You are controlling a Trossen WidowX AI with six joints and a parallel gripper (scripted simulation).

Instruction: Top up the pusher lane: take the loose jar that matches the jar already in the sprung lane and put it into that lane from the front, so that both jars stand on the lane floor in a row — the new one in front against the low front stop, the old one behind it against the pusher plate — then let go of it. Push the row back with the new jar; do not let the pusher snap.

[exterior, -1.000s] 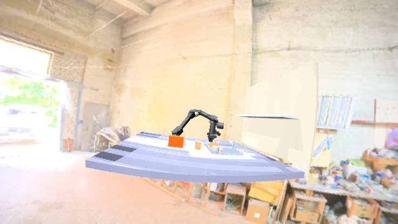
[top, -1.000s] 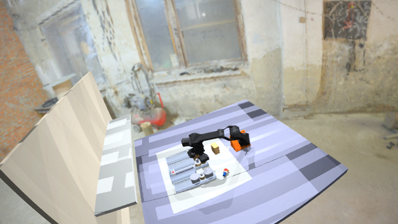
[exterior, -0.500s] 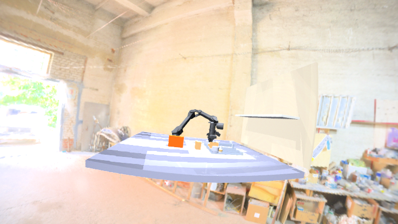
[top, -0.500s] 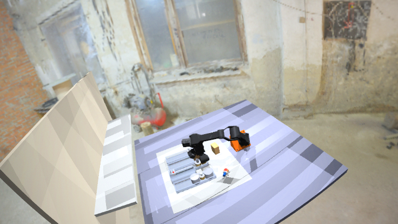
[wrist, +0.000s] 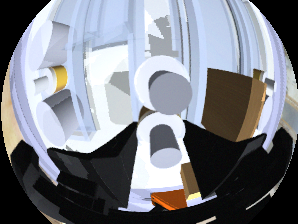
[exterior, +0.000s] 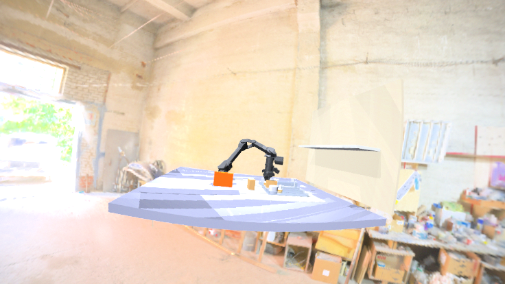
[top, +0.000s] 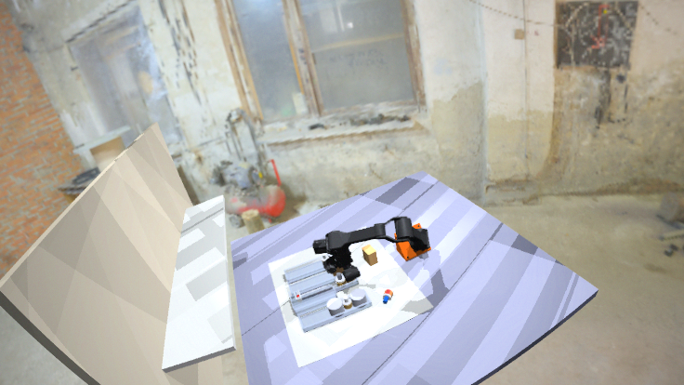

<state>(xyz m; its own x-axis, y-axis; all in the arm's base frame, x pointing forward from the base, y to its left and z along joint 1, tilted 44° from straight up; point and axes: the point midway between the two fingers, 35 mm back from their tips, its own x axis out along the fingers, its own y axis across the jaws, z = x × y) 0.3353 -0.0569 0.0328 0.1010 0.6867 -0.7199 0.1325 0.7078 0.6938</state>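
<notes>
The tan box is 140 mm behind my gripper tip and 60 mm to the right of it. The rest, counted from my gripper tip: grey lane rack: 150 mm ahead, 10 mm to the left, 10 mm below.
</notes>
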